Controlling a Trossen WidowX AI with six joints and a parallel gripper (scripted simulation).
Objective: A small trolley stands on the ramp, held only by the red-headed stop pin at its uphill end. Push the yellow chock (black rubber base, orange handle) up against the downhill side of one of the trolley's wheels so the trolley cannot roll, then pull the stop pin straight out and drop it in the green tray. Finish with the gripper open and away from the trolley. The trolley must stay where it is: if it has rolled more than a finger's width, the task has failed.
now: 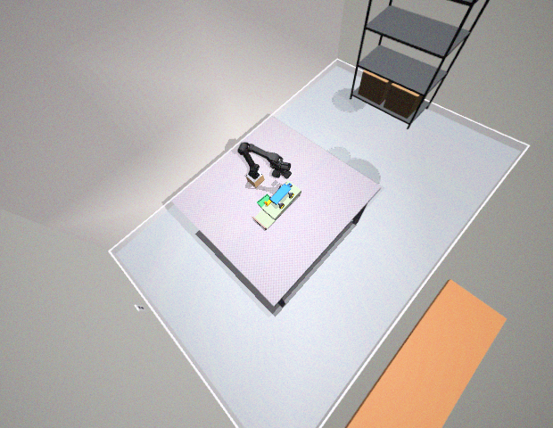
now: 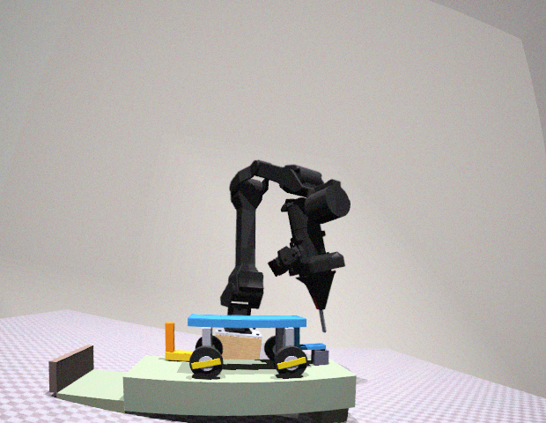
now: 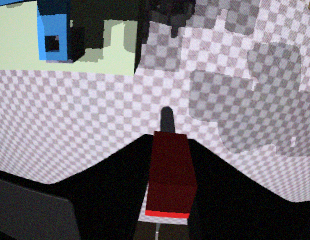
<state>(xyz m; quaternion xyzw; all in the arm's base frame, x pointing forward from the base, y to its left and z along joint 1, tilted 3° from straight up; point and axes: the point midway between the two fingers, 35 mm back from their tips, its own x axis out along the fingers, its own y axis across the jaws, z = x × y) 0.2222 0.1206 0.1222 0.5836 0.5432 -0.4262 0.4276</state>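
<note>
My gripper tip is 240 mm to the left of the green tray, 190 mm above it and 30 mm past it. Also, from my gripper tip: red-headed stop pin: right at my gripper tip; pale green ramp: 150 mm to the right, 130 mm below, 100 mm ahead; blue-decked trolley: 150 mm to the right, 100 mm ahead, 70 mm below.
</note>
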